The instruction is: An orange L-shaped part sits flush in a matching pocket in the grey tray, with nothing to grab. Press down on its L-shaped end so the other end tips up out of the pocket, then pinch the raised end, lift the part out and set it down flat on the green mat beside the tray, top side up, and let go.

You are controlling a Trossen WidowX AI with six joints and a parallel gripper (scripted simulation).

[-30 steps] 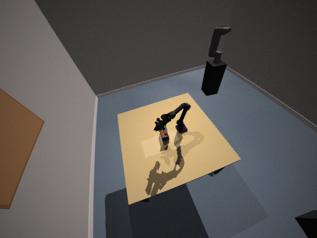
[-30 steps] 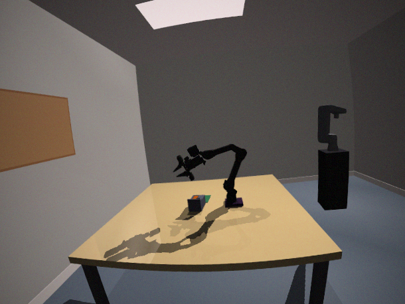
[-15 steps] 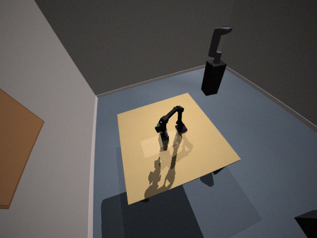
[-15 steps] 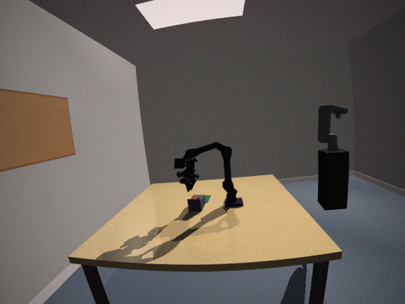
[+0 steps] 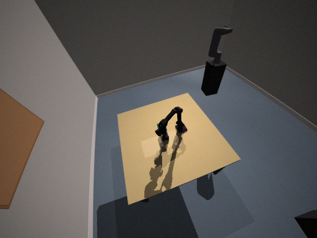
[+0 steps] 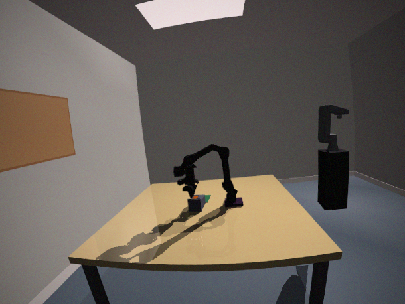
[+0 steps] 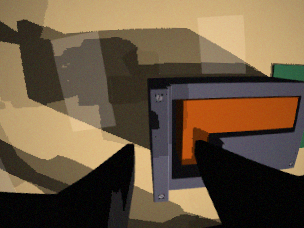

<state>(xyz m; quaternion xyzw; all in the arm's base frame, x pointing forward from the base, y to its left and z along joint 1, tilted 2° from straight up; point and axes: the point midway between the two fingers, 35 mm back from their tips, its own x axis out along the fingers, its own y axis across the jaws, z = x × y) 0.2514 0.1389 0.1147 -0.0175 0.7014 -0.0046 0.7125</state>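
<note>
The orange L-shaped part is 1 cm behind my gripper tip, 6 cm to the right of it and 6 cm below it. The rest, counted from my gripper tip: green mat (1 cm behind, 22 cm to the right, 12 cm below).
</note>
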